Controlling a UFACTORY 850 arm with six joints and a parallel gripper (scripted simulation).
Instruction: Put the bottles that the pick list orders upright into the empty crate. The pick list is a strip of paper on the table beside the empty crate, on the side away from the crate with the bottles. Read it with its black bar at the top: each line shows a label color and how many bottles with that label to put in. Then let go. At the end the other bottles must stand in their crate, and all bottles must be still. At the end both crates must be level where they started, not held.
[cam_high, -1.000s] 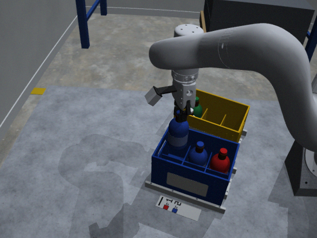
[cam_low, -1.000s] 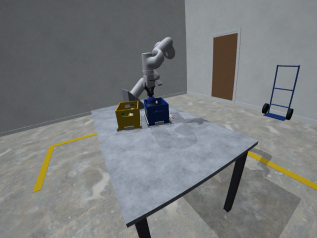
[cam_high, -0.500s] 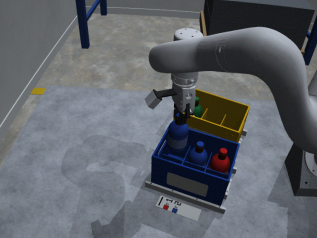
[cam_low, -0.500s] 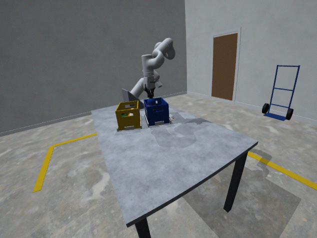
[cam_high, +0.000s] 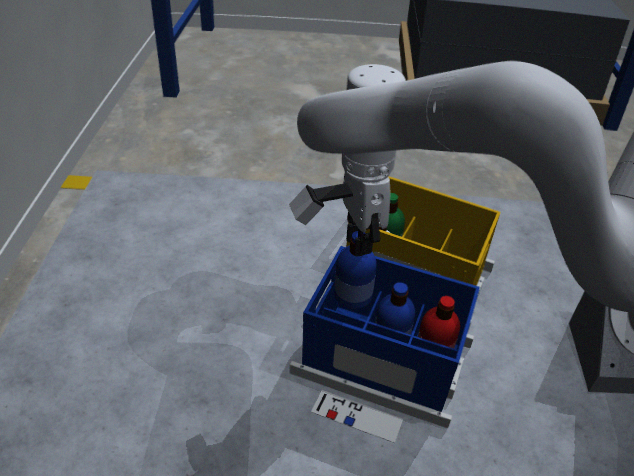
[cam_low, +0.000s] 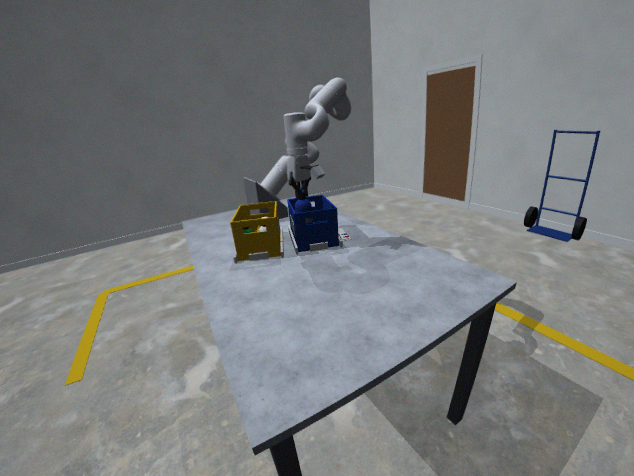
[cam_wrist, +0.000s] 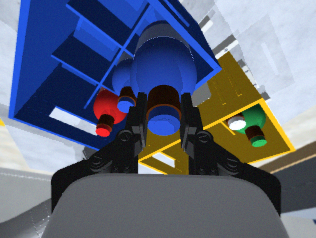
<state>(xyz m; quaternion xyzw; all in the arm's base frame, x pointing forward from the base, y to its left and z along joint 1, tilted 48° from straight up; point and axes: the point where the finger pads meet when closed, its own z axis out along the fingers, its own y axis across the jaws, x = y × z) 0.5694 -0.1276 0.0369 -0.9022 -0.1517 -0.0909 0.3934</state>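
Now: the blue crate 170 mm below my hand, 70 mm to the left of it and 70 mm behind it. The rest, counted from my hand: white-capped bottle: 160 mm to the right, 160 mm below, 50 mm behind; then yellow crate: 170 mm below, 160 mm to the right, 150 mm behind; then red-label bottle: 160 mm below, 160 mm behind, 60 mm to the left.
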